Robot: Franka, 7 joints.
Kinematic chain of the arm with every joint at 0, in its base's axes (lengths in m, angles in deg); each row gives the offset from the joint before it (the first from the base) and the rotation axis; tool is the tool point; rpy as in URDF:
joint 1: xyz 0 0 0.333 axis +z
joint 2: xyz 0 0 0 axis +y
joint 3: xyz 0 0 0.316 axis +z
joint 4: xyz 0.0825 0 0 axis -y
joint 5: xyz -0.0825 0 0.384 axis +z
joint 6: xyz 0 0 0 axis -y
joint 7: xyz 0.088 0 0 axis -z
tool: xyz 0 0 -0.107 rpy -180 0 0
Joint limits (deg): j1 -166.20..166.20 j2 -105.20..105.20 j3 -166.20..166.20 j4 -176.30..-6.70 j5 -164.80..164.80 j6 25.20..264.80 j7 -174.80..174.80
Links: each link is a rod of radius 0.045 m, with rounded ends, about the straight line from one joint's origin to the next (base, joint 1, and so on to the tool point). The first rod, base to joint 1, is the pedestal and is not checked.
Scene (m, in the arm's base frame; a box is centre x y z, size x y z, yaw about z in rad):
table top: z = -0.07
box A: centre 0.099 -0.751 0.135 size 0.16 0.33 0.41 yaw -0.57
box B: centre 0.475 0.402 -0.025 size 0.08 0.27 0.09 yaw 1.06
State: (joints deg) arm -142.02 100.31 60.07 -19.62 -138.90 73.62 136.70
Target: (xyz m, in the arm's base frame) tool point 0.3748 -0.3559 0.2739
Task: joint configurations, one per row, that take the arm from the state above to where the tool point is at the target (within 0.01 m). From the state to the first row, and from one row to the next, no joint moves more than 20 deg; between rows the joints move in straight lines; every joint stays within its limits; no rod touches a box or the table.
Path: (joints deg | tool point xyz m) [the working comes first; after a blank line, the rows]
Joints at the target: -115.52 90.77 98.90 -127.41 -104.22 60.43 136.70
Straight joint move there: touches box A.

1: -137.59 82.27 67.77 -24.20 -142.60 74.46 135.97 | -0.5503 -0.5834 0.3331
2: -133.15 64.24 75.48 -28.77 -146.30 75.29 135.24 | -0.4388 -0.6281 0.5874
3: -128.72 46.20 83.18 -33.35 -150.00 76.13 134.51 | -0.2691 -0.5891 0.8218
4: -124.29 28.16 90.89 -37.93 -153.70 76.97 133.78 | -0.0660 -0.4596 1.0020
5: -119.85 10.12 98.59 -42.50 -157.40 77.81 133.06 | 0.1386 -0.2497 1.0974
6: -115.42 -7.91 106.30 -47.08 -161.10 78.64 132.33 | 0.3119 0.0121 1.0873
7: -110.99 -25.95 114.00 -51.66 -164.80 79.48 131.60 | 0.4281 0.2828 0.9665
8: -111.74 -6.50 111.49 -64.28 -154.70 76.31 132.45 | 0.4262 0.0164 1.0024
9: -112.50 12.96 108.97 -76.91 -144.61 73.13 133.30 | 0.4085 -0.2282 0.9330
10: -113.25 32.41 106.45 -89.53 -134.51 69.95 134.15 | 0.3886 -0.4041 0.7794
11: -114.01 51.86 103.93 -102.16 -124.41 66.78 135.00 | 0.3763 -0.4817 0.5847
12: -114.77 71.31 101.42 -114.79 -114.31 63.60 135.85 | 0.3741 -0.4578 0.4015
13: -115.52 90.77 98.90 -127.41 -104.22 60.43 136.70 | 0.3748 -0.3559 0.2739

